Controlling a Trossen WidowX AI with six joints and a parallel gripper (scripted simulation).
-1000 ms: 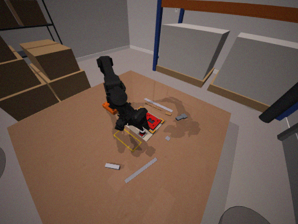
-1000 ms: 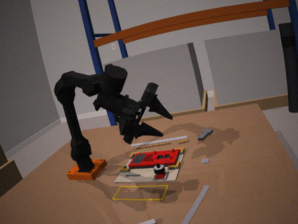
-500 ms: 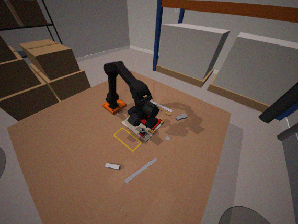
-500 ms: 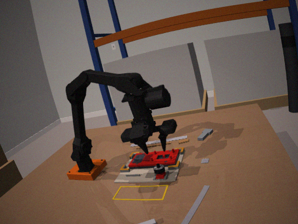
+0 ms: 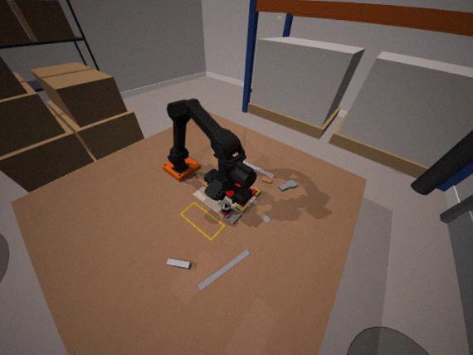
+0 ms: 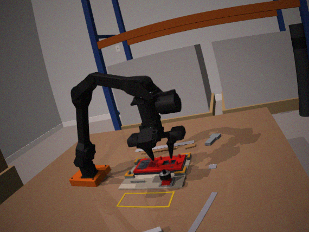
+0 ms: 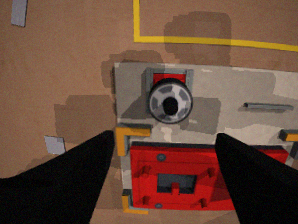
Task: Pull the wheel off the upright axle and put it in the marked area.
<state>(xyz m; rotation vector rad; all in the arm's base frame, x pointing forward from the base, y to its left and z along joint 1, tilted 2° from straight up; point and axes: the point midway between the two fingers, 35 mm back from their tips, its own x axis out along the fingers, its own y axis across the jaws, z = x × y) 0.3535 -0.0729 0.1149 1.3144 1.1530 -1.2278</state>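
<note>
The wheel is 6 cm below my gripper tip and 1 cm behind it. Round my gripper tip: grey square 16 cm ahead, 10 cm below, 7 cm to the left; then grey block 27 cm to the right, 9 cm below, 2 cm behind.
</note>
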